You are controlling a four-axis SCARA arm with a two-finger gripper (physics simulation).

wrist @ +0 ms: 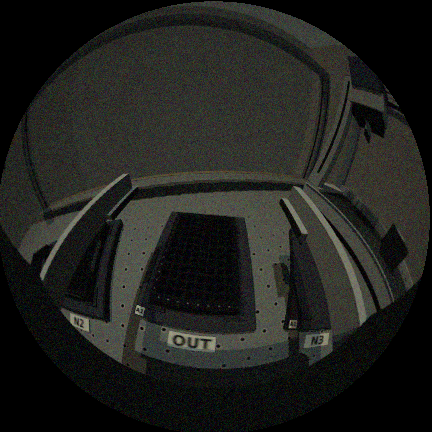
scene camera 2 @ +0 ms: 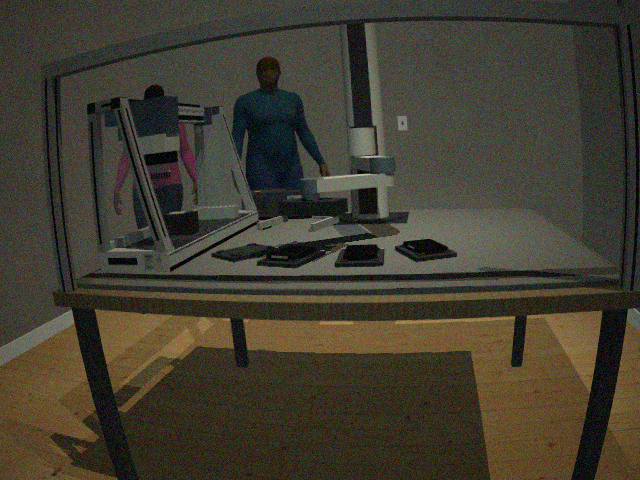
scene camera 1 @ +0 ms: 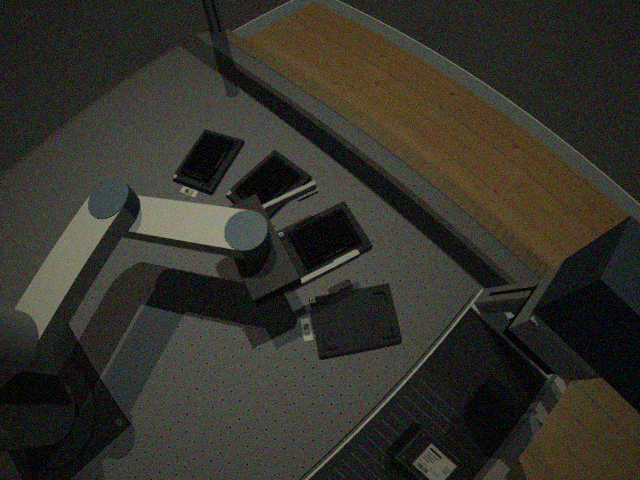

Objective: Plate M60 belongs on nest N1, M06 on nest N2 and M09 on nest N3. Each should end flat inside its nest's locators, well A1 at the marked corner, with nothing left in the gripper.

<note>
The pictures show: the gripper, an out nest, a nest N2, a nest N3 and an out label.
</note>
